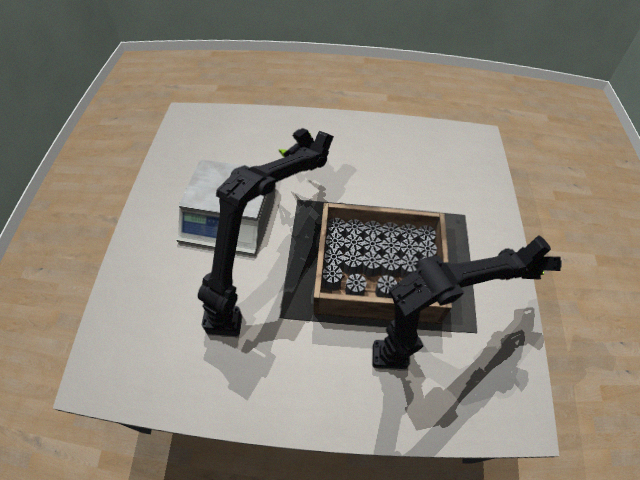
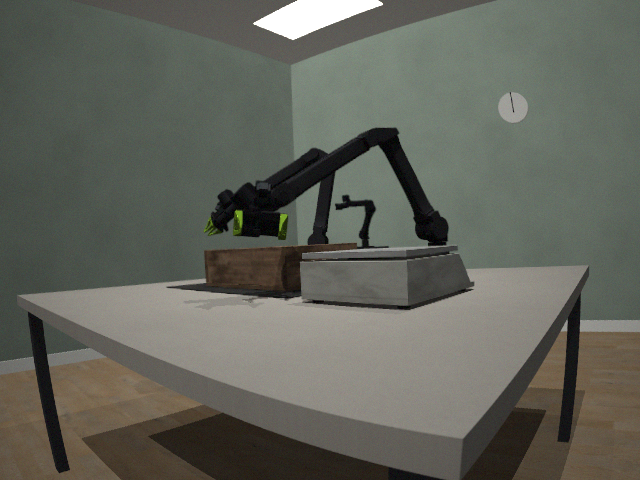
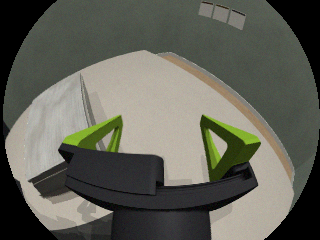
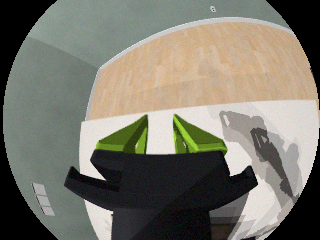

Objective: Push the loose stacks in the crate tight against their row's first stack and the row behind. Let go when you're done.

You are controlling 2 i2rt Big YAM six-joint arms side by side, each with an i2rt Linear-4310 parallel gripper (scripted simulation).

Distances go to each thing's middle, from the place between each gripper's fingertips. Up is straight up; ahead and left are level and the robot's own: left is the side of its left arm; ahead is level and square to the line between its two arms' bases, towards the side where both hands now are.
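The wooden crate [image 1: 331, 303] is what I measure my right hand from. My right hand is 180 mm above the crate and 10 mm past it, and it is 530 mm to the right of it.
From that same wooden crate, I find my left hand [image 2: 260, 232] 430 mm to the left of it, 390 mm past it and 140 mm above it.
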